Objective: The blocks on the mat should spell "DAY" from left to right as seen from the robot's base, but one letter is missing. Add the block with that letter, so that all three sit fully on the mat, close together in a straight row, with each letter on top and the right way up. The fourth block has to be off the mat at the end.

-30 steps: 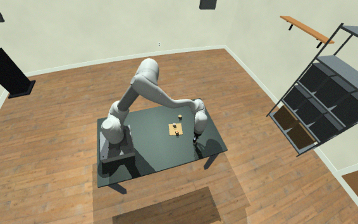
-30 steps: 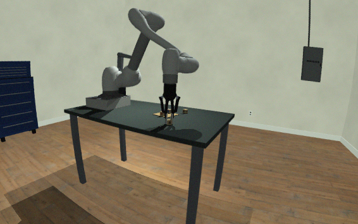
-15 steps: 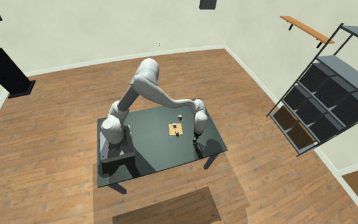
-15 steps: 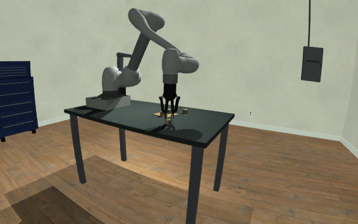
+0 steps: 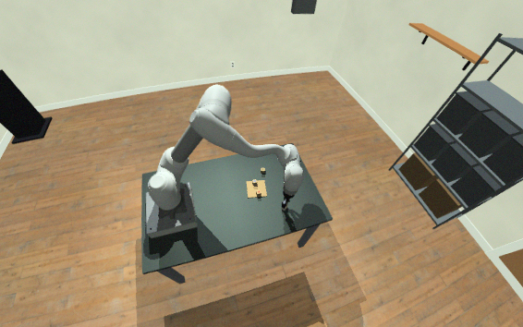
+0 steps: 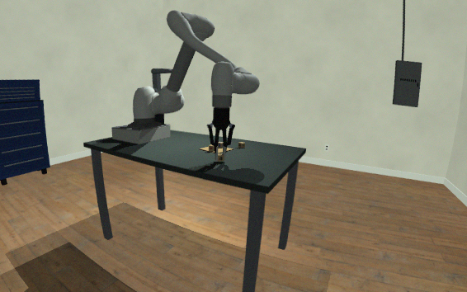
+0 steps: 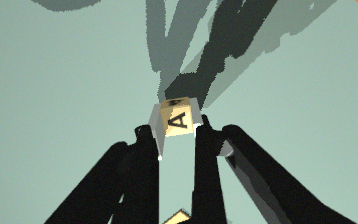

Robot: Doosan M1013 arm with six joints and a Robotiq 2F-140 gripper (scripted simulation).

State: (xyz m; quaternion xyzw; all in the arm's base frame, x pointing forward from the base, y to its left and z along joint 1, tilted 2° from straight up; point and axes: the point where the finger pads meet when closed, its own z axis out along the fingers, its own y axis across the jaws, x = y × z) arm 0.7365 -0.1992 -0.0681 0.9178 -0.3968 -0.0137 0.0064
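My hand is 21 cm to the right of the tan mat, 14 cm past it and 4 cm above it. Round my hand: blue D block: 25 cm to the left, 14 cm behind, 2 cm below; red Y block: 16 cm to the left, 14 cm behind, 2 cm below.
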